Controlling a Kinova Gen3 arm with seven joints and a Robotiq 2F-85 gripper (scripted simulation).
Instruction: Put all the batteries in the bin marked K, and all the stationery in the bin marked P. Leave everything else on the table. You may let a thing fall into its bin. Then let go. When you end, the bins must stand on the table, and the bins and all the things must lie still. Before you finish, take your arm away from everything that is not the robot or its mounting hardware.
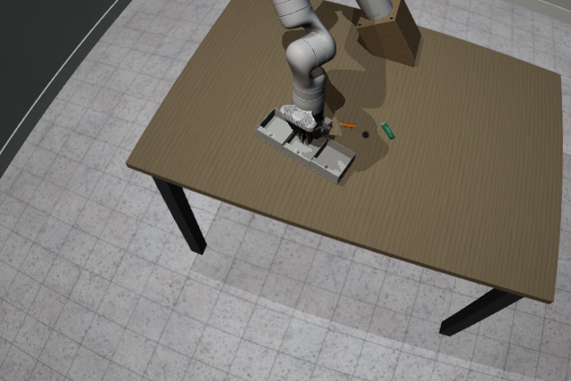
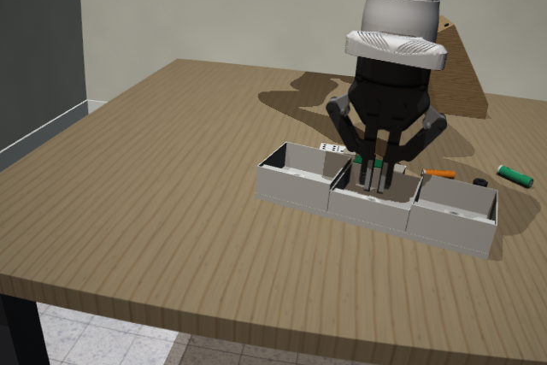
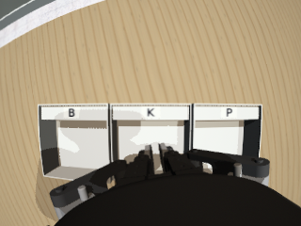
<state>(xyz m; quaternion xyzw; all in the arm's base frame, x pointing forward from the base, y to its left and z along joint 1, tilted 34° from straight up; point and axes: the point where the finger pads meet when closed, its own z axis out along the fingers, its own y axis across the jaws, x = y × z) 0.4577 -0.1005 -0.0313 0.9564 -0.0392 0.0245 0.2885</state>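
The three joined grey bins lies 20 mm below my hand and 10 mm ahead of it. Round my hand: eraser: 90 mm behind, 30 mm below, 10 mm to the left; white domino: 130 mm behind, 50 mm to the right, 30 mm below; orange battery: 100 mm behind, 90 mm to the left, 30 mm below.
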